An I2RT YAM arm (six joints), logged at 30 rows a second.
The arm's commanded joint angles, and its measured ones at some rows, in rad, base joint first. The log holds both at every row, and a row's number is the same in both.
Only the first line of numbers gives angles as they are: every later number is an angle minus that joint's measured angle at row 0.
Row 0, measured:
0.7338, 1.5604, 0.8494, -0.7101, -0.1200, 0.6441
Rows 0 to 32, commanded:
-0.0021, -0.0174, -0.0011, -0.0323, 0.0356, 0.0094
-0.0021, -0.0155, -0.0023, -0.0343, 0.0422, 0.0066
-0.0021, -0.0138, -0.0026, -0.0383, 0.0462, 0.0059
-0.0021, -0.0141, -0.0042, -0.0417, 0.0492, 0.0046
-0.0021, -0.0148, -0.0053, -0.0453, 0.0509, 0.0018
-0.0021, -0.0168, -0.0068, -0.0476, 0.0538, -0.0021
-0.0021, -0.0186, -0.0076, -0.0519, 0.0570, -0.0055
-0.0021, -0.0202, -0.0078, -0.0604, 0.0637, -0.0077
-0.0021, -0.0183, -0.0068, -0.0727, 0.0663, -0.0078
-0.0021, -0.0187, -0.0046, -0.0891, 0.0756, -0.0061
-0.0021, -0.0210, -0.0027, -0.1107, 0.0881, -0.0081
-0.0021, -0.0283, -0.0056, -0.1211, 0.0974, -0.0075
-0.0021, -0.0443, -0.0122, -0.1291, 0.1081, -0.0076
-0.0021, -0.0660, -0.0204, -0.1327, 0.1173, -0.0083
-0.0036, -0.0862, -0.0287, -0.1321, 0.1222, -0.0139
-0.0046, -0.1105, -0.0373, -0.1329, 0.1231, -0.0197
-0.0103, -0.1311, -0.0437, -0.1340, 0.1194, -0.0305
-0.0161, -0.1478, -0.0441, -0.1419, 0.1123, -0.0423
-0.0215, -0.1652, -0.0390, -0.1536, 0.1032, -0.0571
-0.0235, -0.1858, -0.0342, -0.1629, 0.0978, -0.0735
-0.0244, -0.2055, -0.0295, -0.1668, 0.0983, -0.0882
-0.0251, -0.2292, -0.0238, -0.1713, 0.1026, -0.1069
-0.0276, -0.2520, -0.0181, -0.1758, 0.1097, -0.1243
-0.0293, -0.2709, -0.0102, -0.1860, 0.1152, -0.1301
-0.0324, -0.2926, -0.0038, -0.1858, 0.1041, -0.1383
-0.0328, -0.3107, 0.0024, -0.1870, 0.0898, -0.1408
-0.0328, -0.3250, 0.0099, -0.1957, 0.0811, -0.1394
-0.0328, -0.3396, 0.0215, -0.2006, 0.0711, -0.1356
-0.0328, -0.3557, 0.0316, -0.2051, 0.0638, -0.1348
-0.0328, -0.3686, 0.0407, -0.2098, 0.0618, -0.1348
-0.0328, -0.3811, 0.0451, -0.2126, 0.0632, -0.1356
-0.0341, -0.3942, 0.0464, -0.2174, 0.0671, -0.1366
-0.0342, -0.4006, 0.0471, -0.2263, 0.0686, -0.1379
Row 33, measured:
-0.0313, -0.3696, 0.0114, -0.1785, 0.0717, -0.1217
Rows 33 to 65, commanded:
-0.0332, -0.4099, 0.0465, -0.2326, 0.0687, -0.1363
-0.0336, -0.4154, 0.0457, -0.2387, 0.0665, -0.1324
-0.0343, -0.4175, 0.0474, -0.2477, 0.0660, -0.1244
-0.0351, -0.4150, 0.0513, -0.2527, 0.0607, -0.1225
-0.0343, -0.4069, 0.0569, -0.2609, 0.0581, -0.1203
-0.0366, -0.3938, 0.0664, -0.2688, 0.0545, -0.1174
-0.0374, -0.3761, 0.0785, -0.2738, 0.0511, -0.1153
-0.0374, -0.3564, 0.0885, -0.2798, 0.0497, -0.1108
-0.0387, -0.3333, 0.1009, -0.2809, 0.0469, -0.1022
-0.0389, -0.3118, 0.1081, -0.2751, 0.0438, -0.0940
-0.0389, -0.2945, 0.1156, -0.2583, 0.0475, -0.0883
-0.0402, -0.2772, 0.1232, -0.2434, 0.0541, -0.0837
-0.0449, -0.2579, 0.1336, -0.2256, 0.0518, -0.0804
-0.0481, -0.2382, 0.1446, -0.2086, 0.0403, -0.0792
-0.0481, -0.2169, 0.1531, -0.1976, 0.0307, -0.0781
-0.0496, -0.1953, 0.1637, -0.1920, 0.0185, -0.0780
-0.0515, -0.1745, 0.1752, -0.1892, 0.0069, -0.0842
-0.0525, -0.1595, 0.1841, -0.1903, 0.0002, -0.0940
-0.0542, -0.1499, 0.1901, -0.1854, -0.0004, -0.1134
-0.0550, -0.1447, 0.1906, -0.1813, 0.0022, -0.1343
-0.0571, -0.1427, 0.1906, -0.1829, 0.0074, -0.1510
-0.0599, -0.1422, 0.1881, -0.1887, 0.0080, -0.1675
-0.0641, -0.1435, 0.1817, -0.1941, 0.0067, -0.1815
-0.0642, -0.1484, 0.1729, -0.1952, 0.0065, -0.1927
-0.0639, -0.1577, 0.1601, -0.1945, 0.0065, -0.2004
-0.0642, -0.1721, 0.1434, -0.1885, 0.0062, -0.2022
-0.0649, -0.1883, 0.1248, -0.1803, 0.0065, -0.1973
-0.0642, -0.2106, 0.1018, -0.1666, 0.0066, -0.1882
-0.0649, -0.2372, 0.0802, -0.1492, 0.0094, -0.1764
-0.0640, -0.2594, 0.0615, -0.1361, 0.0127, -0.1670
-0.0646, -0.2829, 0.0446, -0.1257, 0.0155, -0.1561
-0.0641, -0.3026, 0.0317, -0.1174, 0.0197, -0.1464
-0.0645, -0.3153, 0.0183, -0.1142, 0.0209, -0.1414
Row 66, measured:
-0.0603, -0.2643, 0.0431, -0.1396, 0.0092, -0.1636
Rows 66 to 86, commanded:
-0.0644, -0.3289, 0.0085, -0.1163, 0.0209, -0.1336
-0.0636, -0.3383, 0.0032, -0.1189, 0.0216, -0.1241
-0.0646, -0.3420, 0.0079, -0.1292, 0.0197, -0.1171
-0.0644, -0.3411, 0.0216, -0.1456, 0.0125, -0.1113
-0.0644, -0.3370, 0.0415, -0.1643, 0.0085, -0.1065
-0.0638, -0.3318, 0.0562, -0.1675, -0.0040, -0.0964
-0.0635, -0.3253, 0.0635, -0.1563, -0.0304, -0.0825
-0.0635, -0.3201, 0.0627, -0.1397, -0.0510, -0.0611
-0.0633, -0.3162, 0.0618, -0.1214, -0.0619, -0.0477
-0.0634, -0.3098, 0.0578, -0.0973, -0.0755, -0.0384
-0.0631, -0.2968, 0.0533, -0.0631, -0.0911, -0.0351
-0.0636, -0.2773, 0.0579, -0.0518, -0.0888, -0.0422
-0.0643, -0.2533, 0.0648, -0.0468, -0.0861, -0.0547
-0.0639, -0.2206, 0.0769, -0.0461, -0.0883, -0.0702
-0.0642, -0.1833, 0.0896, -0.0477, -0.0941, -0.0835
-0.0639, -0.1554, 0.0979, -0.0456, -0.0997, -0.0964
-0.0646, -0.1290, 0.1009, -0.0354, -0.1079, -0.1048
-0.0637, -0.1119, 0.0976, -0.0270, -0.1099, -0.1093
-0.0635, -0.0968, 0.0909, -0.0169, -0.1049, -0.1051
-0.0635, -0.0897, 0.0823, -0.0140, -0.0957, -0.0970
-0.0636, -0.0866, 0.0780, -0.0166, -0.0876, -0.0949
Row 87, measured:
-0.0603, -0.0812, 0.0682, -0.0275, -0.0885, -0.0881
